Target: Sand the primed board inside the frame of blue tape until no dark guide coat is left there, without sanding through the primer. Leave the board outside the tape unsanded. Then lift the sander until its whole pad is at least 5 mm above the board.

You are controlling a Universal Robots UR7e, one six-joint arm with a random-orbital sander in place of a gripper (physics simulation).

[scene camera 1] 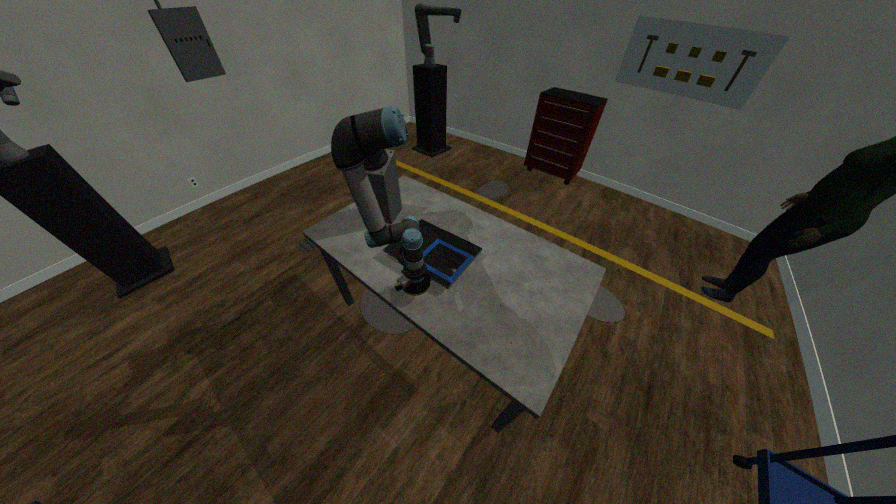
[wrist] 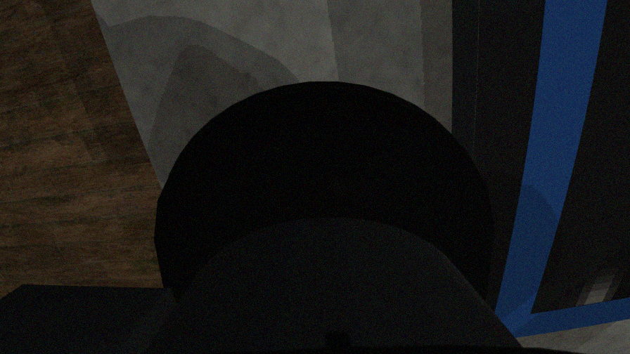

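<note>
The dark primed board [scene camera 1: 460, 235] [wrist: 502, 100] lies on the table, with a frame of blue tape [scene camera 1: 463, 267] [wrist: 560, 125] on it. Inside the tape the board looks mostly dark. A small pale patch [scene camera 1: 454, 270] [wrist: 598, 291] shows inside, near one corner of the tape. My sander [scene camera 1: 415, 285] [wrist: 327, 160], which has no fingers, is at the board's near left side, mostly over bare table in the wrist view. Its round dark body hides part of the board's edge and tape there. The gap under the pad cannot be judged.
The grey table [scene camera 1: 532, 275] [wrist: 380, 40] has its front edge close to the sander. A grey block [scene camera 1: 385, 188] stands behind the arm. A person [scene camera 1: 839, 194] stands at the right, beyond the yellow floor line [scene camera 1: 563, 235]. A red tool cabinet [scene camera 1: 563, 134] stands by the wall.
</note>
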